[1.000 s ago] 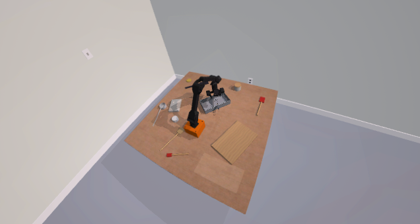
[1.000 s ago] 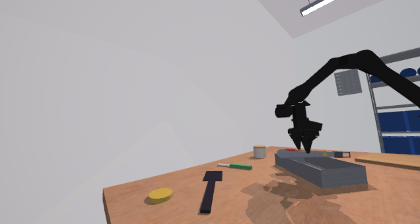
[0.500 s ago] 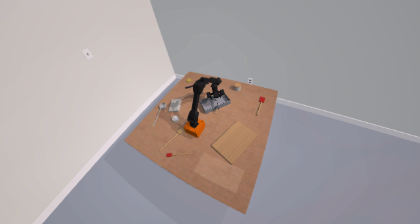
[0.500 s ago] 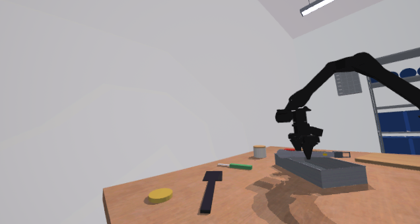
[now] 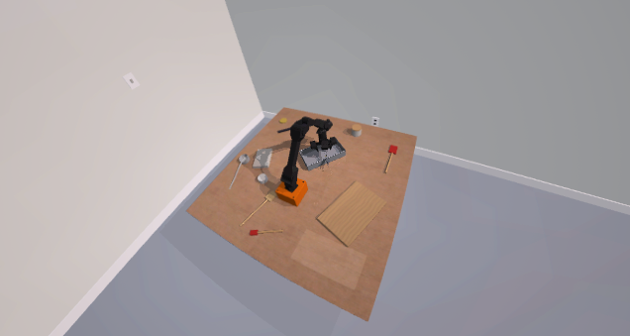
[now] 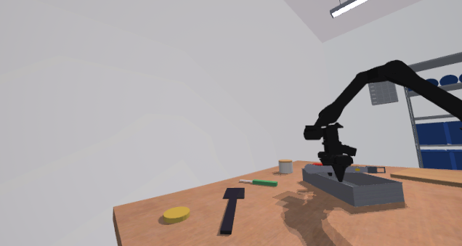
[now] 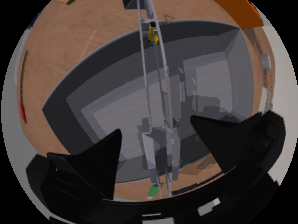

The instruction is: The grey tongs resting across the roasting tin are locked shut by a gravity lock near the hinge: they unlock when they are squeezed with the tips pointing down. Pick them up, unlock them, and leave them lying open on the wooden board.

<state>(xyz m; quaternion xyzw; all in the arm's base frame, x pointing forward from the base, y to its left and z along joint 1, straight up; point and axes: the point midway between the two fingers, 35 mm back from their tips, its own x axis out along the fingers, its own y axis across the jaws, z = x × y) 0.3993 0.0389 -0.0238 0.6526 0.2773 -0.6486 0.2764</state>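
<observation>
Right now my gripper tip is 2 cm past the grey roasting tin and 1 cm above it. Round my gripper tip: black spatula 15 cm ahead, 40 cm to the left, 3 cm below; jar 32 cm ahead, 10 cm to the right; green-handled tool 26 cm ahead, 20 cm to the left, 3 cm below.
</observation>
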